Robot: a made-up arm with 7 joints. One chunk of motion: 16 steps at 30 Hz.
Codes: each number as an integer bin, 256 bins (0 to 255) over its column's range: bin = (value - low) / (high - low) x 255, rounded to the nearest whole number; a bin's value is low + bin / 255 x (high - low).
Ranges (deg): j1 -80.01..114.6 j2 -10..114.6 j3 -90.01..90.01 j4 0..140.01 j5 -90.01..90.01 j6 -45.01..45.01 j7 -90.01..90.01
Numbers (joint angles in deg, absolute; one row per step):
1: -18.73 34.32 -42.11 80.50 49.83 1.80 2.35
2: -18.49 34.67 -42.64 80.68 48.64 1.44 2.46
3: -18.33 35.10 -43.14 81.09 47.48 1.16 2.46
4: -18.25 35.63 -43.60 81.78 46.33 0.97 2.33
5: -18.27 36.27 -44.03 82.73 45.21 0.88 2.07
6: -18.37 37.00 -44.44 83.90 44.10 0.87 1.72
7: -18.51 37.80 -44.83 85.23 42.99 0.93 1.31
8: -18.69 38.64 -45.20 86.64 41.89 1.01 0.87
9: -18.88 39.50 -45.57 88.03 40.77 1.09 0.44
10: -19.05 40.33 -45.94 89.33 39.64 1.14 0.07
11: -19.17 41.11 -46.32 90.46 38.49 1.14 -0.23
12: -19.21 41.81 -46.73 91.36 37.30 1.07 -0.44
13: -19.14 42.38 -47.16 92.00 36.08 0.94 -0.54
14: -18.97 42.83 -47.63 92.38 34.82 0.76 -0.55
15: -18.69 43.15 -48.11 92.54 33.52 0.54 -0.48
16: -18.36 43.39 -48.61 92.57 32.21 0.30 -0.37
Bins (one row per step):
1: 80 91 68 147 198 133 131
2: 81 91 67 147 196 132 131
3: 81 92 66 148 195 131 131
4: 81 93 66 149 193 130 131
5: 81 95 65 151 192 130 130
6: 81 96 65 153 190 130 130
7: 81 98 64 155 188 130 129
8: 80 100 63 158 187 130 129
9: 80 101 63 160 185 131 128
10: 80 103 62 163 184 131 128
11: 80 105 62 165 182 131 127
12: 80 106 61 166 180 131 127
13: 80 107 61 168 179 130 127
14: 80 108 60 168 177 130 127
15: 80 109 59 169 175 129 127
16: 81 109 59 169 173 128 127

